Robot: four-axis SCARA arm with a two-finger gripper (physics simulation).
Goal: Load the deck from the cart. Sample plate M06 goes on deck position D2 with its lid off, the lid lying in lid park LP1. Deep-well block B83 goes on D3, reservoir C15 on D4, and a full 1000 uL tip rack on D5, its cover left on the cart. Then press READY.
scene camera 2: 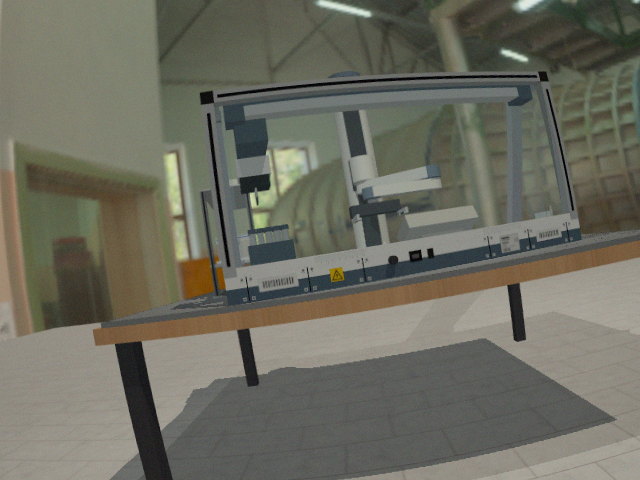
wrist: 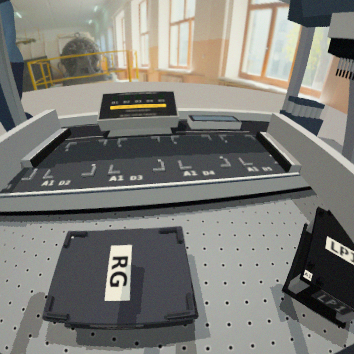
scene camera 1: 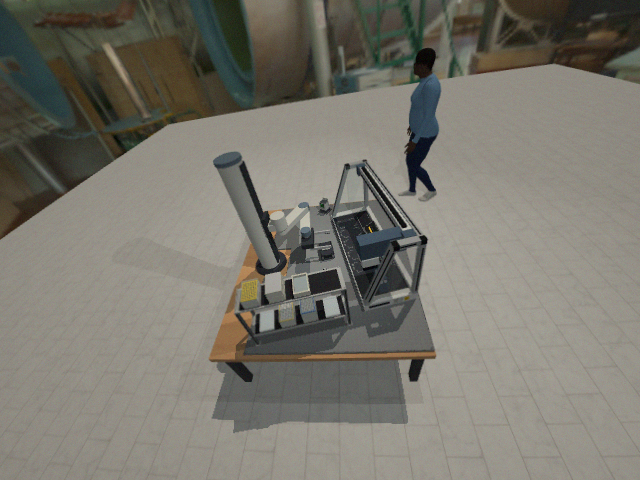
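My gripper (scene camera 1: 324,239) (wrist: 161,118) is open and empty. In the wrist view its fingers stand at left and right above the dark stand RG (wrist: 90,270). Beyond it lies the deck (wrist: 145,151) with labels D2, D3, D4 and D5; nothing stands on the parts of these positions that show. Lid park LP1 (scene camera 1: 326,251) (wrist: 332,265) is at the right edge, with no lid on it. The cart (scene camera 1: 247,327) carries a yellow tip rack (scene camera 1: 249,291), a tall white block (scene camera 1: 273,288) and a pale framed item (scene camera 1: 300,284) on top. Cart item labels are unreadable.
The cart's lower shelf holds plates (scene camera 1: 266,320) (scene camera 1: 331,306) and racks (scene camera 1: 286,313) (scene camera 1: 308,308). The deck's frame (scene camera 2: 382,82) and blue pipetting head (scene camera 1: 379,242) (scene camera 2: 251,142) rise over the deck. A status panel (wrist: 137,106) shows a yellow bar. A person (scene camera 1: 424,118) stands beyond the table.
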